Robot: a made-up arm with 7 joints. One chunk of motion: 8 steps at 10 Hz.
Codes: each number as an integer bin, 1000 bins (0 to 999) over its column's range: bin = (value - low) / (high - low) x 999, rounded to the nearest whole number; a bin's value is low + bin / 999 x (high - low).
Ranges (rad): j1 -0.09..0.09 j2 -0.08..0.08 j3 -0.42..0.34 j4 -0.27..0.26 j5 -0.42..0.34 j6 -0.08..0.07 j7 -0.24..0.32
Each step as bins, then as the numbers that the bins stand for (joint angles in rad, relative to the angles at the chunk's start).
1 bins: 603 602 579 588 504 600 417
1 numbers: 0.0186 0.0164 0.0205 0.0420 -0.0366 0.0101 -0.0062
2 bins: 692 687 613 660 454 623 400
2 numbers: 0.0347 0.0300 0.0463 0.0802 -0.0746 0.0135 -0.0158
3 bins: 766 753 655 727 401 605 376
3 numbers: 0.0480 0.0406 0.0783 0.1157 -0.1149 0.0108 -0.0292
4 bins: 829 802 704 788 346 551 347
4 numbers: 0.0594 0.0484 0.1156 0.1481 -0.1568 0.0027 -0.0455
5 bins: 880 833 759 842 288 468 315
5 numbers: 0.0686 0.0534 0.1574 0.1767 -0.2009 -0.0097 -0.0634
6 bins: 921 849 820 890 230 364 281
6 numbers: 0.0759 0.0560 0.2038 0.2022 -0.2450 -0.0253 -0.0825
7 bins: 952 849 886 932 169 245 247
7 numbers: 0.0815 0.0560 0.2540 0.2245 -0.2914 -0.0432 -0.1015
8 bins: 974 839 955 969 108 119 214
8 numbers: 0.0855 0.0544 0.3065 0.2441 -0.3378 -0.0621 -0.1200
